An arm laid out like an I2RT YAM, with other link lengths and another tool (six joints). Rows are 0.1 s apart.
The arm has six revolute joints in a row. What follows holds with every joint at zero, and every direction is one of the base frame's.
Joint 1 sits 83.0 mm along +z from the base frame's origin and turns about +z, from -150.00 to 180.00 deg.
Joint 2 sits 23.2 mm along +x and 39.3 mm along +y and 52.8 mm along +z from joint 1 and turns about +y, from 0.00 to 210.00 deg.
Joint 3 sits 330.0 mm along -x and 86.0 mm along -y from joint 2 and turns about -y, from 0.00 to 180.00 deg.
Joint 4 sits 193.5 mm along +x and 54.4 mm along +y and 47.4 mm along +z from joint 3 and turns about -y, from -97.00 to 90.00 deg.
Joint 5 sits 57.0 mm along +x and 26.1 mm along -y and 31.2 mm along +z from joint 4 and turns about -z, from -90.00 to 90.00 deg.
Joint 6 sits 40.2 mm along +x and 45.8 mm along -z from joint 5 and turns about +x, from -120.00 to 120.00 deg.
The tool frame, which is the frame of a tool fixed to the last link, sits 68.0 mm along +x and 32.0 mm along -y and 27.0 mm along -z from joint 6; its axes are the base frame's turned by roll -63.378, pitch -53.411 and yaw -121.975 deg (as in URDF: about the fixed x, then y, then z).
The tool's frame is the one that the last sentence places.
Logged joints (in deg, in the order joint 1, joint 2, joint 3, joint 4, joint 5, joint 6), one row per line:
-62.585 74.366 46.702 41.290 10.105 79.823
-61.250 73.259 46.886 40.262 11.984 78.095
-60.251 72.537 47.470 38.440 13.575 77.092
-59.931 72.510 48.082 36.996 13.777 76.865
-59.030 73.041 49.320 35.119 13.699 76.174
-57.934 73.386 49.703 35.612 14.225 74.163
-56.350 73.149 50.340 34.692 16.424 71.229
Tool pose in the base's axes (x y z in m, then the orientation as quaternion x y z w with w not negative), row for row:
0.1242 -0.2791 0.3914 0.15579 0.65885 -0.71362 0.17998
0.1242 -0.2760 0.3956 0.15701 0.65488 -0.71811 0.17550
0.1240 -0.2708 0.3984 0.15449 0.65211 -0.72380 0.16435
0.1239 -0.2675 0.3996 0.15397 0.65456 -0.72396 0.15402
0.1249 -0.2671 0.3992 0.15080 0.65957 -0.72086 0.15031
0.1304 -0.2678 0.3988 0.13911 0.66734 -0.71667 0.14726
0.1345 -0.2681 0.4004 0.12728 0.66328 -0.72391 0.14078
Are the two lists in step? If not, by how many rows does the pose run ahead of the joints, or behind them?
The pose runs 1 row behind the joints: the pose in row i belongs to the joints in row i - 1.
